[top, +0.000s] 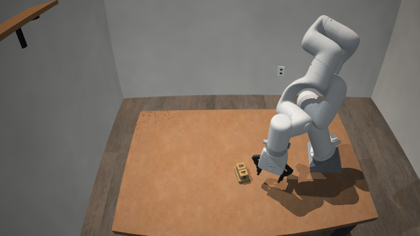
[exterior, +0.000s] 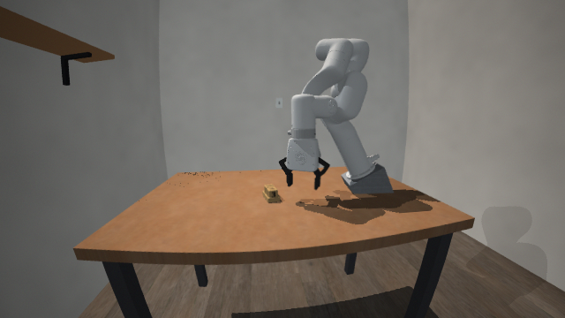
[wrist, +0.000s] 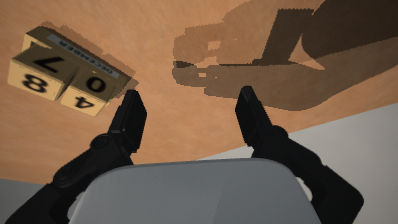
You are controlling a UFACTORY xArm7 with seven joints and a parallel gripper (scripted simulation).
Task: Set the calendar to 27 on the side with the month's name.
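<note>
Now: the wooden digit cube 10 cm ahead of my hand, 3 cm to the right of it and 4 cm below it. Also, from my hand: wooden calendar tray: 11 cm ahead, 5 cm to the right, 6 cm below.
</note>
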